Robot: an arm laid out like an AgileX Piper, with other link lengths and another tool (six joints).
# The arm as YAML. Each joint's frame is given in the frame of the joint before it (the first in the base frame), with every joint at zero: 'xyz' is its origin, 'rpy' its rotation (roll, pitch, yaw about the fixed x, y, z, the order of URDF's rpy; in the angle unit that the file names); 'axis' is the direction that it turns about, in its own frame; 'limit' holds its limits. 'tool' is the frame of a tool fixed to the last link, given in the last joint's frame.
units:
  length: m
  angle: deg
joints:
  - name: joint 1
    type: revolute
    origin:
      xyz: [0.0, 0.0, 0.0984]
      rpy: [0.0, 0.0, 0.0]
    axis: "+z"
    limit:
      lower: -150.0
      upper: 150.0
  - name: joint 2
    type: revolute
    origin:
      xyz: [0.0, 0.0, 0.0]
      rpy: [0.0, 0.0, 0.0]
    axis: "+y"
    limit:
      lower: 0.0
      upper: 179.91
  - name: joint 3
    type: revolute
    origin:
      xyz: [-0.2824, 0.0, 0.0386]
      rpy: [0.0, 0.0, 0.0]
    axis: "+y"
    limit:
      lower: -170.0
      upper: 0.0
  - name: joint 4
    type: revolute
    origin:
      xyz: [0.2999, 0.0, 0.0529]
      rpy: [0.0, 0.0, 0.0]
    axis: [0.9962, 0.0, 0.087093]
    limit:
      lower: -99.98
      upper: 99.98
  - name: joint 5
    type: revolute
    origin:
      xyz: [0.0, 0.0, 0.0]
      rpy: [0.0, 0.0, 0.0]
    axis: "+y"
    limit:
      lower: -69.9
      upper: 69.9
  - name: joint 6
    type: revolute
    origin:
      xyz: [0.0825, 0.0, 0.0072]
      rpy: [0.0, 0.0, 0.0]
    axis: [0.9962, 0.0, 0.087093]
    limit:
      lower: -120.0
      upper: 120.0
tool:
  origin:
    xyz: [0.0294, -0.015, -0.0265]
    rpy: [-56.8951, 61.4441, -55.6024]
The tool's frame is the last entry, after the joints.
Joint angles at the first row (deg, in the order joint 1, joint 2, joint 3, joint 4, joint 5, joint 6):
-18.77, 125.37, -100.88, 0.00, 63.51, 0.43
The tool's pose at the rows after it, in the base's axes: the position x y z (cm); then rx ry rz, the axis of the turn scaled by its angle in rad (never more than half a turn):
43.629, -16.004, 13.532, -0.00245, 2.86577, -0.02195
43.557, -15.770, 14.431, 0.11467, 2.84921, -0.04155
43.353, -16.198, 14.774, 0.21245, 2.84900, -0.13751
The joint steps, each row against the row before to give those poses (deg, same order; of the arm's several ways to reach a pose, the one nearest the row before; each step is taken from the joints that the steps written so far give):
0.00, -1.86, -0.27, 0.74, 4.40, 4.24
0.00, -0.95, -0.25, -0.31, 0.30, 4.82
0.00, -0.29, -0.10, -3.89, 0.00, 5.50

